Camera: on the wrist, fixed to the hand. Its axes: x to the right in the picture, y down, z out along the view.
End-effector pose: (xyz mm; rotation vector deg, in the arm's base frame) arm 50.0 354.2 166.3 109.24 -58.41 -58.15
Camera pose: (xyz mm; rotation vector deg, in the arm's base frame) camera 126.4 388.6 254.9 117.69 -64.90 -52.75
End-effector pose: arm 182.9 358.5 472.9 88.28 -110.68 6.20
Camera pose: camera 199.3 444.0 558.4 94.02 -111.75 17.69
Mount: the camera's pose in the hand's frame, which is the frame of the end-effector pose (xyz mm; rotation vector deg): -27.9 39.1 -112.1 10.26 1.43 0.30
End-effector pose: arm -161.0 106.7 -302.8 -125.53 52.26 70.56
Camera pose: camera -137.5 14.6 -226.4 -118.49 57.20 62.03
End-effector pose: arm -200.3 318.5 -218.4 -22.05 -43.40 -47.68
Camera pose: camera -131.7 292.5 -315.9 -12.39 -45.87 -43.33
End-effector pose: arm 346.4 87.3 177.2 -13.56 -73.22 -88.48
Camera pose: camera 438.6 19.5 135.2 -6.05 -79.38 -81.03
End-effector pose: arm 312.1 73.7 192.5 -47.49 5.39 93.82
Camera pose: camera 328.9 -14.9 110.4 -40.81 14.72 91.56
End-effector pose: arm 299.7 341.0 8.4 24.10 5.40 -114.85
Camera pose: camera 373.6 374.7 -82.6 32.05 -4.09 -115.18
